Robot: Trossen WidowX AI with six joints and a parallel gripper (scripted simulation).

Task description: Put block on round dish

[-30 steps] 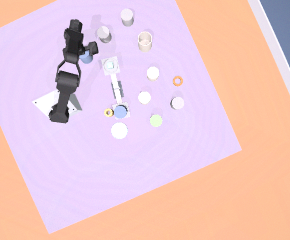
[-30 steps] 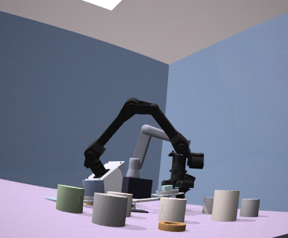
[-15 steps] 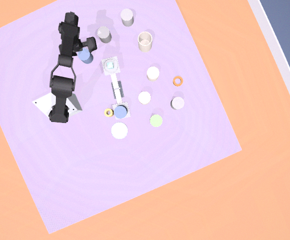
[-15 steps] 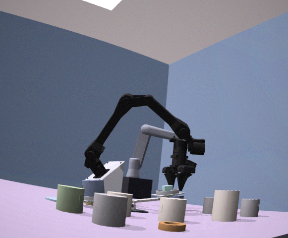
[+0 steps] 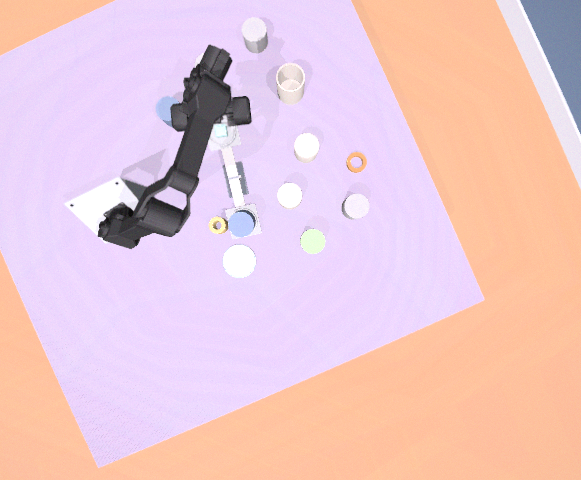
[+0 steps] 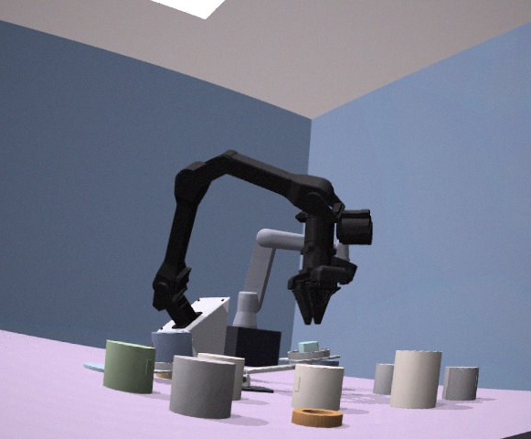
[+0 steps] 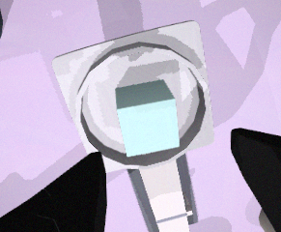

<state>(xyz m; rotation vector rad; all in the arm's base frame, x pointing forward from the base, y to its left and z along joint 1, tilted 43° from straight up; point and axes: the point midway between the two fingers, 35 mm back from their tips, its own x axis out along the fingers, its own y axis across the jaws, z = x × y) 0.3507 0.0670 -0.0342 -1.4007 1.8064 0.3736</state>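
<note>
The pale teal block is 5 cm below my gripper tip. Round my gripper tip: beige cup 23 cm ahead, 9 cm below, 3 cm to the left; white balance beam 12 cm to the right, 11 cm below, 4 cm behind; yellow ring 21 cm to the right, 15 cm behind, 11 cm below.
</note>
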